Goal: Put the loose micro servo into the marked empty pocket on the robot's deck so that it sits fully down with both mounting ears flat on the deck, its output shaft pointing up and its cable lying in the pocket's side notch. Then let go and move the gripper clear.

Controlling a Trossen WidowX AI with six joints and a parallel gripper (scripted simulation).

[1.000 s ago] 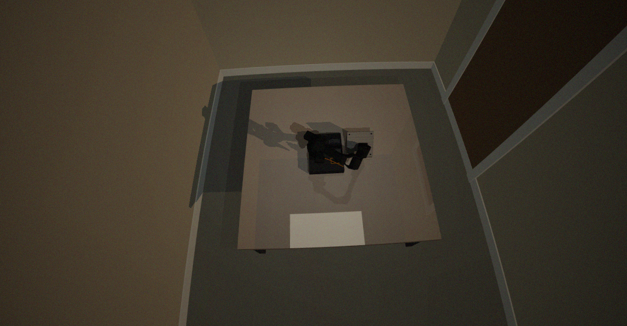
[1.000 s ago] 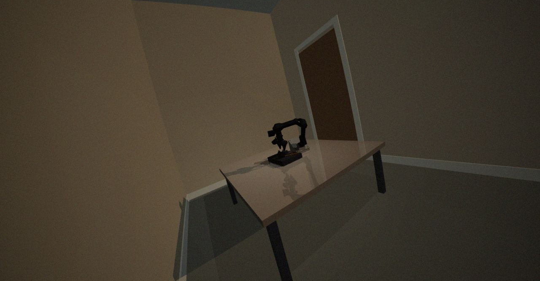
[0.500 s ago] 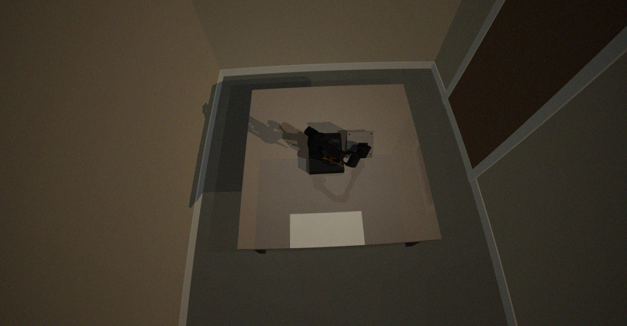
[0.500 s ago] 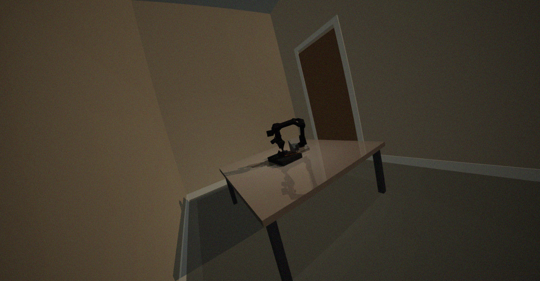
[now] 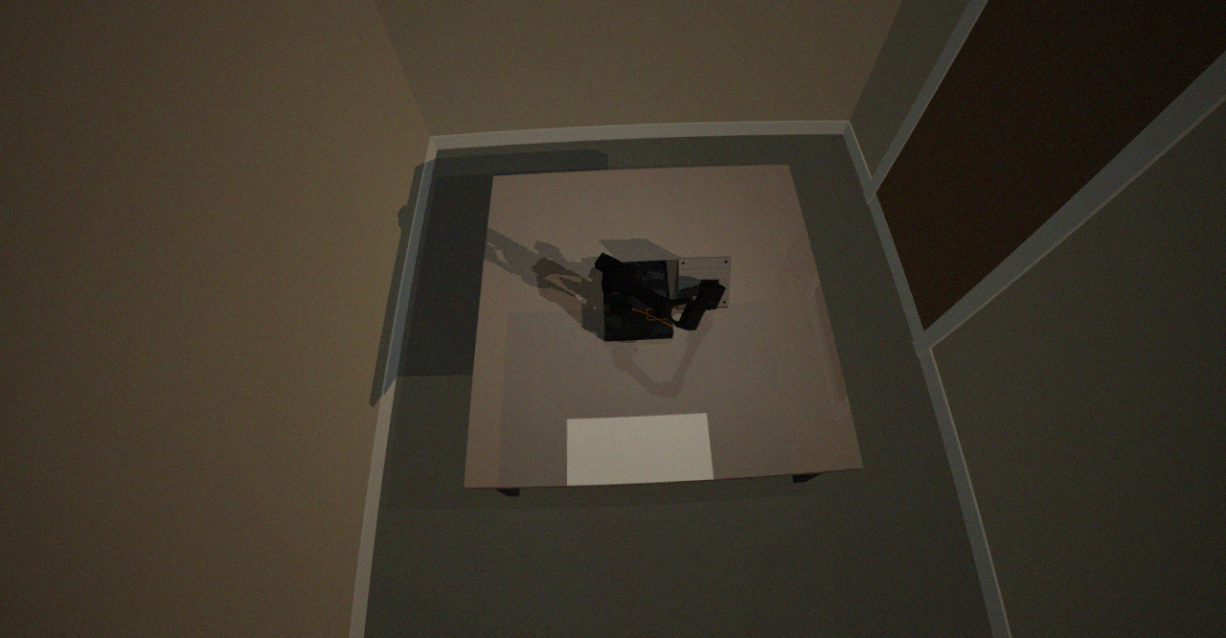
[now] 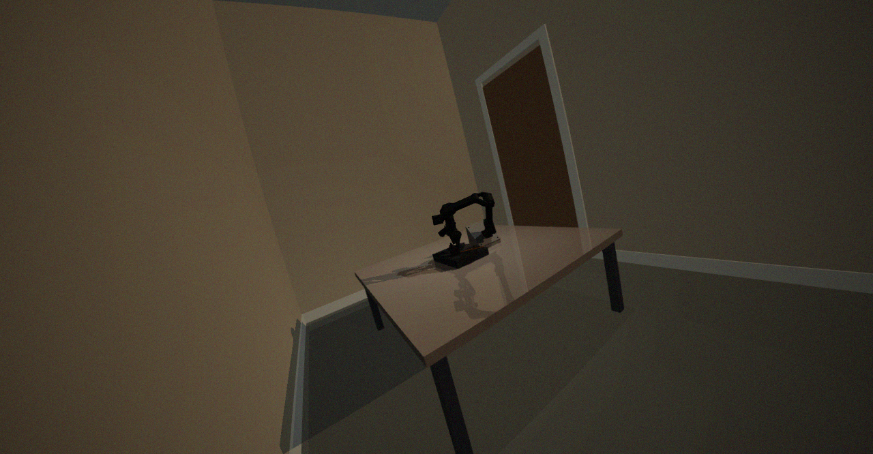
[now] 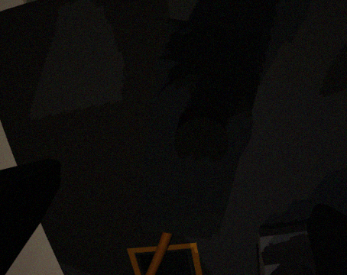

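Right now my gripper tip is 8 cm above the black robot deck, 5 cm to the left of it and 1 cm short of it.
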